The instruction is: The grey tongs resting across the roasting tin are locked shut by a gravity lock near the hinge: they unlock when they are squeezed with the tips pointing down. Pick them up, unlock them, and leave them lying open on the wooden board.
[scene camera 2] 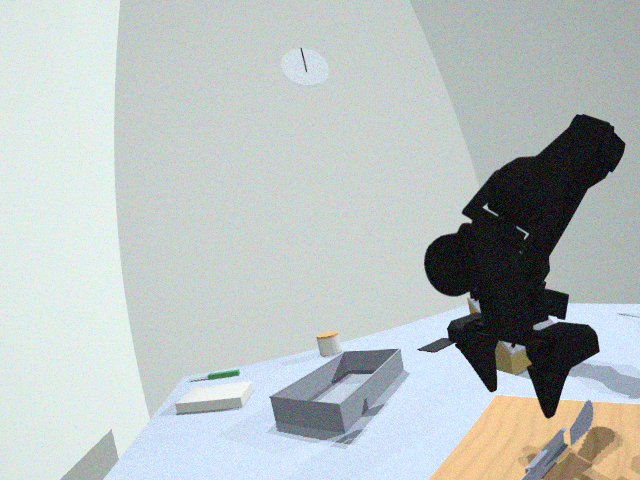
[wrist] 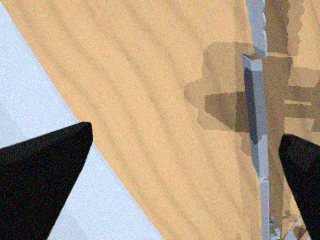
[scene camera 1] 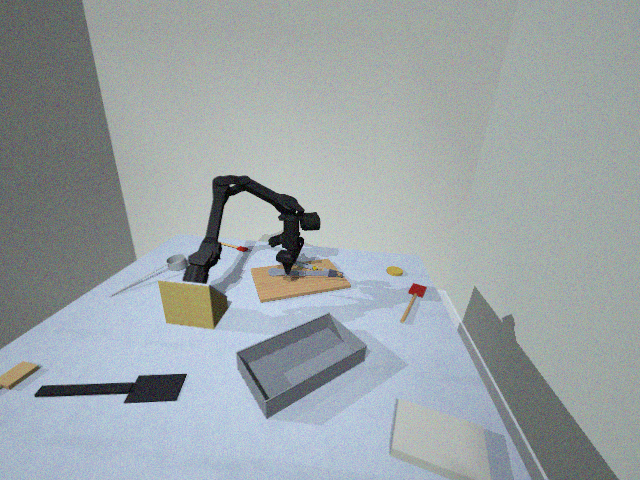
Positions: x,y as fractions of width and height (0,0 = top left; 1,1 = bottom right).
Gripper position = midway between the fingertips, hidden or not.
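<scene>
My gripper (scene camera 2: 0.81,0.84), (wrist: 0.58,0.57): open, holding nothing. Pale slab (scene camera 2: 0.37,0.82); out of frame in the wrist view. Wooden board (wrist: 0.52,0.39).
</scene>
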